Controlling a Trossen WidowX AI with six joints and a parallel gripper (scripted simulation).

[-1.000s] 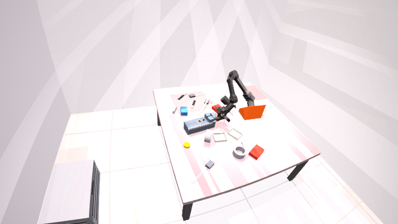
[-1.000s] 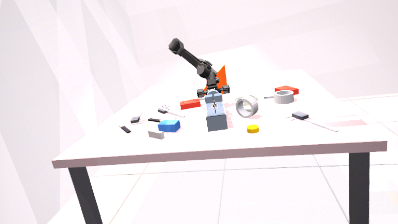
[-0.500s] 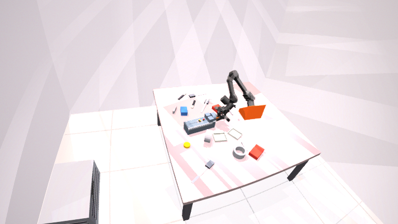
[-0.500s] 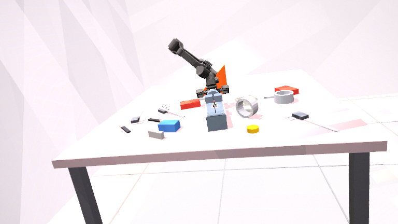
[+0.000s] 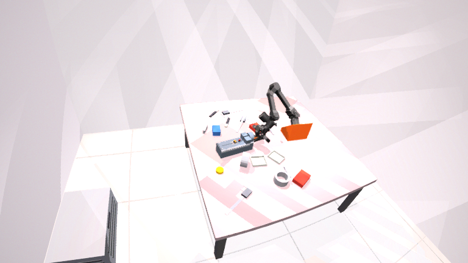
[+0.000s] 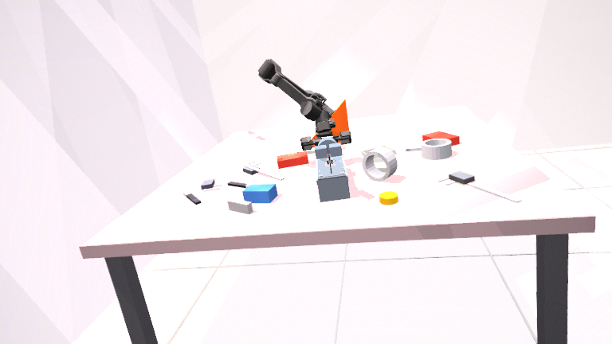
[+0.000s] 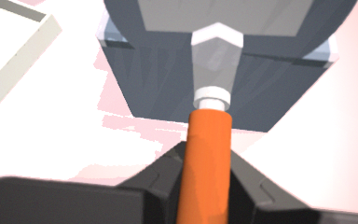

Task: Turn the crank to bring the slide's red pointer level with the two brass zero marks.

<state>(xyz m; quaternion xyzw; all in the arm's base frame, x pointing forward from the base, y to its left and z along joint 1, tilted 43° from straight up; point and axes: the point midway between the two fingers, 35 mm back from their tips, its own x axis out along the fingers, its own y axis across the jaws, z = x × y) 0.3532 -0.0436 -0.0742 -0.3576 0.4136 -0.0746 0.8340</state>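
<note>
My gripper tip is 13 cm short of the red pointer, 5 cm below it and 2 cm to the right of it. Also, from my gripper tip: orange handle (3 cm above, 2 cm behind); then yellow disc (32 cm ahead, 20 cm to the left, 2 cm below); then blue block (23 cm ahead, 20 cm to the right, 1 cm below).
</note>
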